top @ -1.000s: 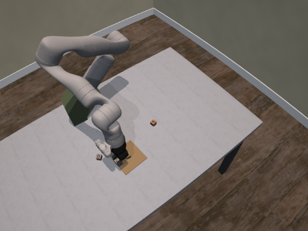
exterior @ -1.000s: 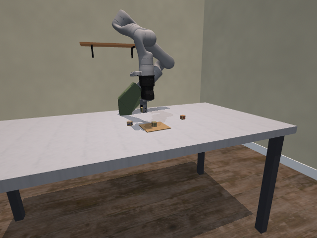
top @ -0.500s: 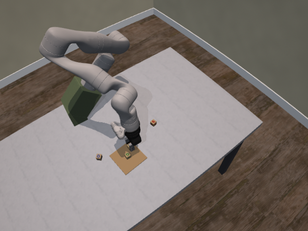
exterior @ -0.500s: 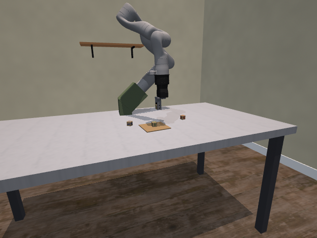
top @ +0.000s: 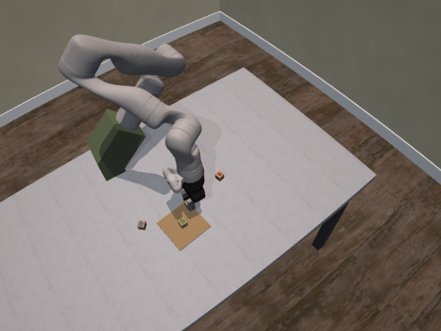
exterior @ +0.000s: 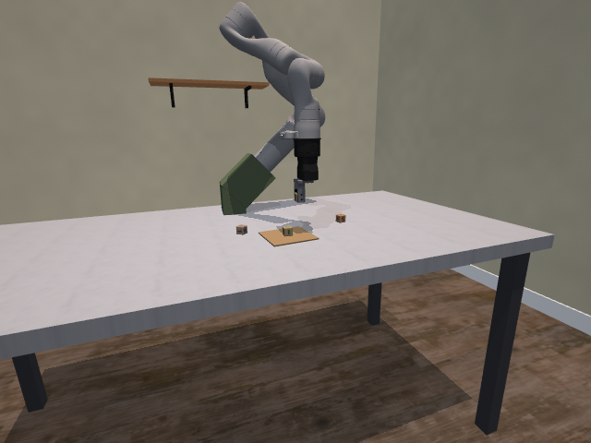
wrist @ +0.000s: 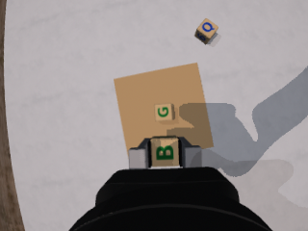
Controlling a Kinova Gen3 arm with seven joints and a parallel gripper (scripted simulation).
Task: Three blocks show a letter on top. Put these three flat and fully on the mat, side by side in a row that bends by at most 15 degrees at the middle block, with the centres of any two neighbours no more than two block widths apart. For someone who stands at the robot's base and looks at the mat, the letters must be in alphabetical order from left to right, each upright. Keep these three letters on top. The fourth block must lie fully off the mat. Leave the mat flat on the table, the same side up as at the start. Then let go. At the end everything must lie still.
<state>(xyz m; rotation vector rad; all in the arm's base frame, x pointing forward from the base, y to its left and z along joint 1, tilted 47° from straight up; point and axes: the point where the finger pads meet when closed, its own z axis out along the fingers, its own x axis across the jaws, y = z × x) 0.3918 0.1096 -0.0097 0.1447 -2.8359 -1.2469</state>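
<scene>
My gripper is now 12 cm above the tan mat and 4 cm to the left of it.
</scene>
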